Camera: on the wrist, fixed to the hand. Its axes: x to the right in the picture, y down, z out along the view.
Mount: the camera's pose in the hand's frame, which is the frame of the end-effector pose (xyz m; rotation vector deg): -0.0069 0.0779 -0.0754 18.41 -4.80 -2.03
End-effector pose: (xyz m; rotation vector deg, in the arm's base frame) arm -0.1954 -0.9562 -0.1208 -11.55 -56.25 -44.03
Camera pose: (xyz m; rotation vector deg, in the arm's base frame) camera -0.0950 -0.9327 -0.1549 3.62 -67.37 -35.97
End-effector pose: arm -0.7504 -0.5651 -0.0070 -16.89 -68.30 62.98
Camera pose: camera -0.7270 -0.5070 -0.0958 1.15 -61.27 72.24
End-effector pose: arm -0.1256 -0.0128 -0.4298 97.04 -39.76 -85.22
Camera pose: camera -0.0463 -0.0366 -0.3595 108.66 -57.08 -88.32
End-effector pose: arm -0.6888 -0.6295 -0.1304 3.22 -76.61 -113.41
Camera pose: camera -0.6101 -0.6994 -0.1035 8.62 -97.93 -102.82
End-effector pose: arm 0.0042 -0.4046 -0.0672 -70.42 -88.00 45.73
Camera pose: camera 0.1006 -0.3958 -0.1166 -53.86 -81.63 59.51
